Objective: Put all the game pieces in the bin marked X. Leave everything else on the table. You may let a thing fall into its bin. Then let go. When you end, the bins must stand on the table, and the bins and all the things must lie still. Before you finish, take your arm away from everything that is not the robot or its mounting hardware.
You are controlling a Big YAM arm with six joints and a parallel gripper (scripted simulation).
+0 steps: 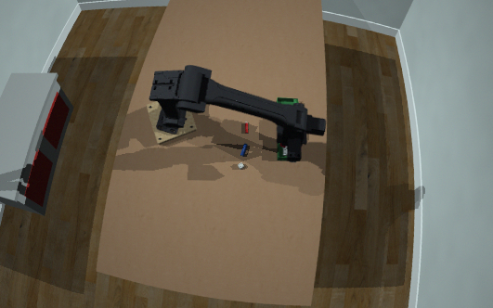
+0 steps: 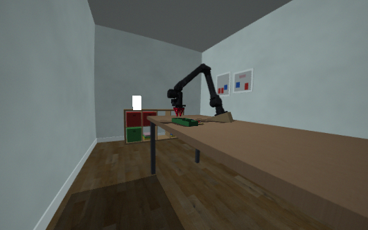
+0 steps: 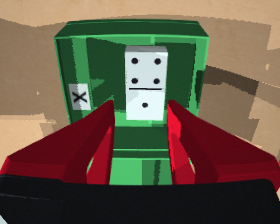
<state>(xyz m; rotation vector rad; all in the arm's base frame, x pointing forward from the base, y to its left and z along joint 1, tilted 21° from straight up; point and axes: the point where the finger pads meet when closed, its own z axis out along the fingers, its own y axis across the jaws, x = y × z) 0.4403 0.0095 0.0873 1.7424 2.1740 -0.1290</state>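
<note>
The white domino-like piece lies 40 mm below my hand. From my hand the other things lie so: green bin 90 mm to the left, 40 mm below, 10 mm behind; small red piece 160 mm behind, 60 mm to the left, 50 mm below; blue cylinder 150 mm behind, 50 mm below, 30 mm to the right.
</note>
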